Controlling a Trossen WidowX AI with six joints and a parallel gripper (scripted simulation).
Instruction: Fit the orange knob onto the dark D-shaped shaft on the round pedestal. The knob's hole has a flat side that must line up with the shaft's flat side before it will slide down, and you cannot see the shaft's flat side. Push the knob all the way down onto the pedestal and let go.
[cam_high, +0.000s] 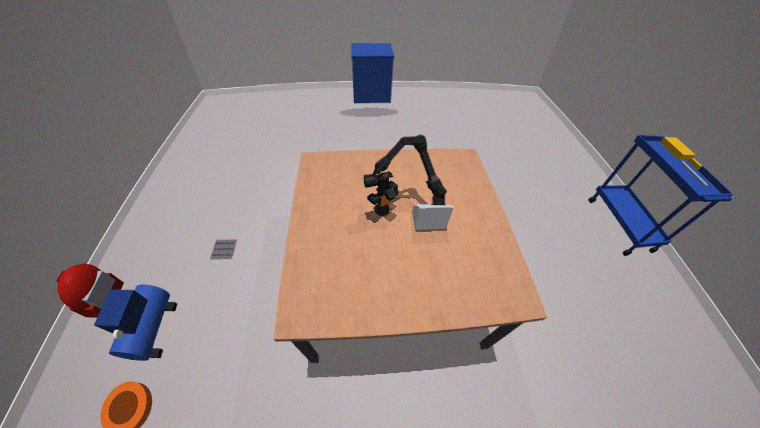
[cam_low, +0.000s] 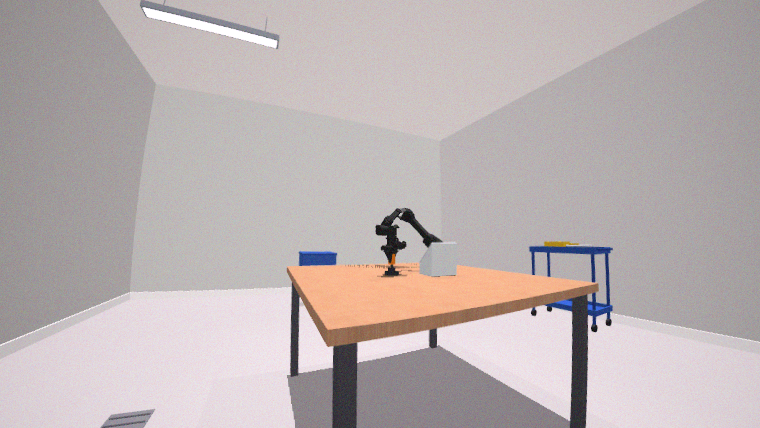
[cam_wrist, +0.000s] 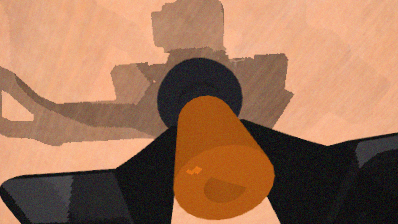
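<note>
Right now my gripper tip is 2 cm below the orange knob. From my gripper tip the other things lie so: dark round pedestal (4 cm below).
</note>
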